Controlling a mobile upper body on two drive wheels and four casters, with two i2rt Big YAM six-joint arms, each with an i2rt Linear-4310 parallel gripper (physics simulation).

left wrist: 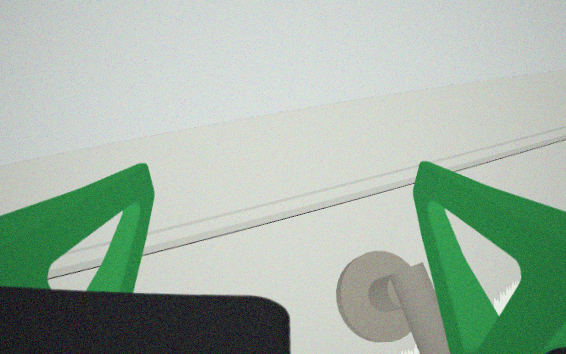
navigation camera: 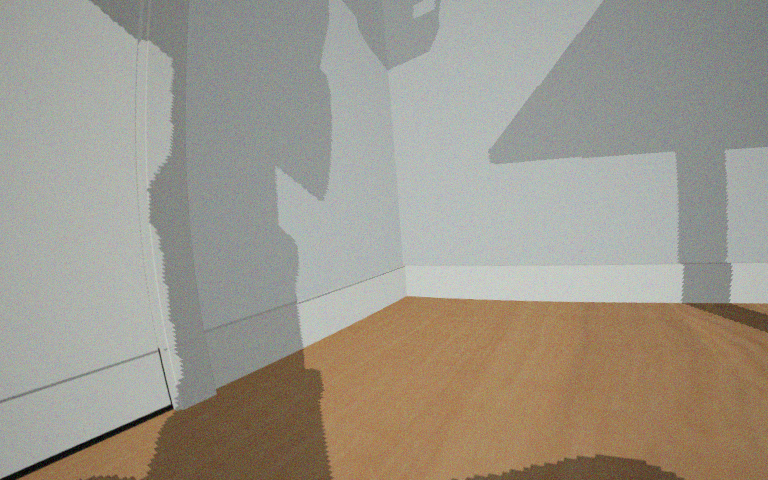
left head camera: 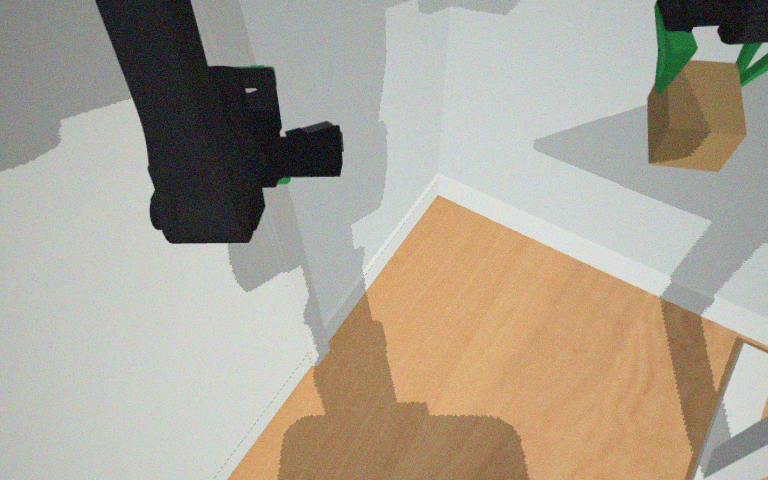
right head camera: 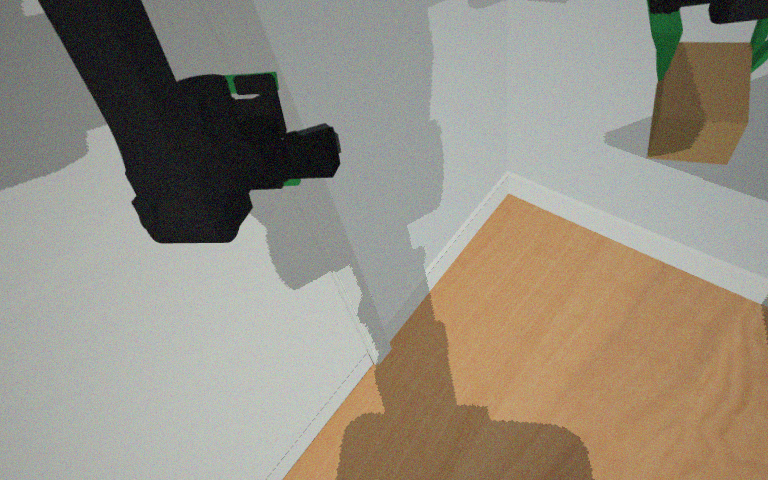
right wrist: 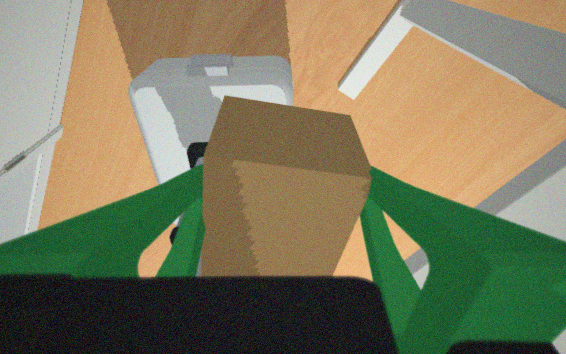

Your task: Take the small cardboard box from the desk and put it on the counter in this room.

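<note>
The small cardboard box is a plain brown block at the upper right of both head views. My right gripper is shut on it, with one green finger on each side, and holds it up in the air. My left gripper is open, its green fingers wide apart with nothing between them; in the head views its fingers are mostly hidden behind the black wrist. The counter and the desk cannot be made out for certain in these views.
A white door is at the left; its round-based handle shows beyond my left fingers. Walls meet in a corner ahead. White-and-grey furniture parts stand at the right. My white base shows below the box.
</note>
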